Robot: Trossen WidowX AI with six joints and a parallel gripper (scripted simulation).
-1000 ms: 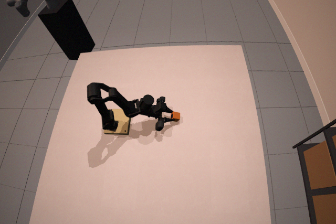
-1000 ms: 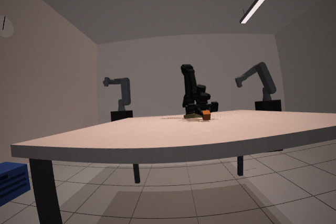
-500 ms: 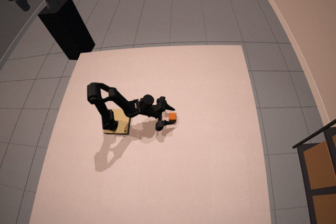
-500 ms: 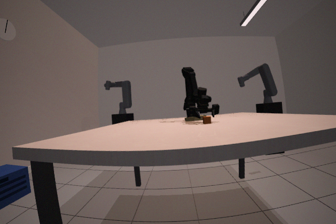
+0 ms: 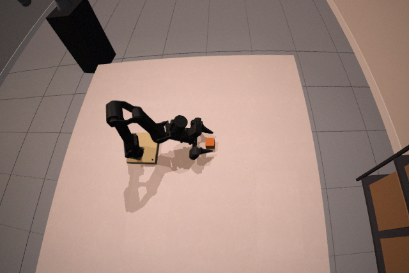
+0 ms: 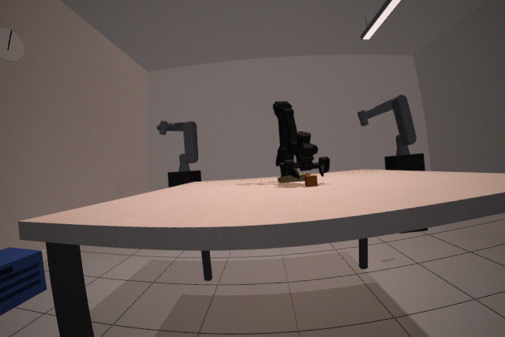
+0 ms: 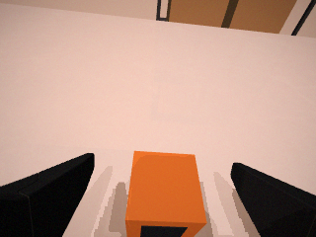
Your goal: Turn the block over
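My gripper tip is now 20 mm past the orange block and 20 mm above it.
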